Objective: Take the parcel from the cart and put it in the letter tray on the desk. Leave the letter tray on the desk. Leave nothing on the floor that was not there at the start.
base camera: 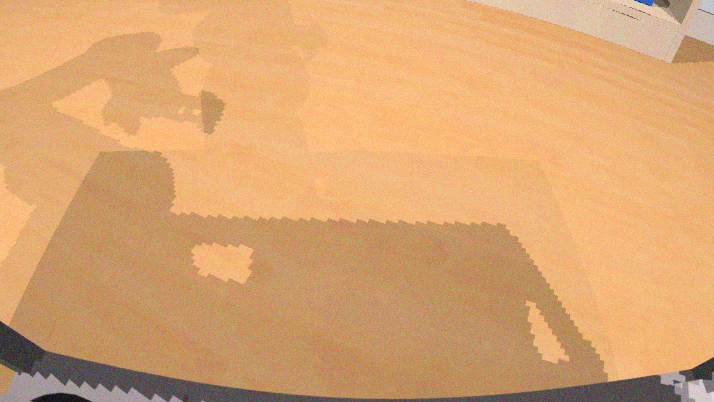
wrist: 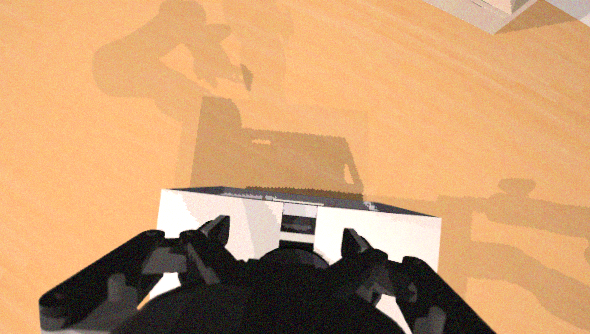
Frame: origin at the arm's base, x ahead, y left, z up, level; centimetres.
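Where they show: gripper, fingertip midpoint: (wrist: 285, 234).
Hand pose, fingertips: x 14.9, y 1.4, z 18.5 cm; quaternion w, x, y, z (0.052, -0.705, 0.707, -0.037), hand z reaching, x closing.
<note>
Things, the pixels of their top centre, and the offset from my fingertips. "pt": a spot on its surface instead. Level surfaces: height alone.
- furniture at a spot on its surface: (base camera: 625, 27) pt dx +76.6, dy -60.8, dz -53.3 cm
- wooden floor at its surface level: dz -58.2 cm
- small blue thing at a spot on its surface: (base camera: 645, 2) pt dx +82.0, dy -67.7, dz -47.7 cm
My gripper (wrist: 285, 234) is open, with its two black fingers wide apart and no object between them. It hangs above the white top of my own base in the wrist view. The parcel, the cart, the letter tray and the desk cannot be made out in either view.
A pale piece of furniture (base camera: 625, 27) (wrist: 480, 12) stands on the wooden floor (base camera: 400, 100) (wrist: 425, 125) at the top right, with a small blue thing (base camera: 645, 2) in it in the base view. Shadows of my arm and base fall on the floor ahead.
</note>
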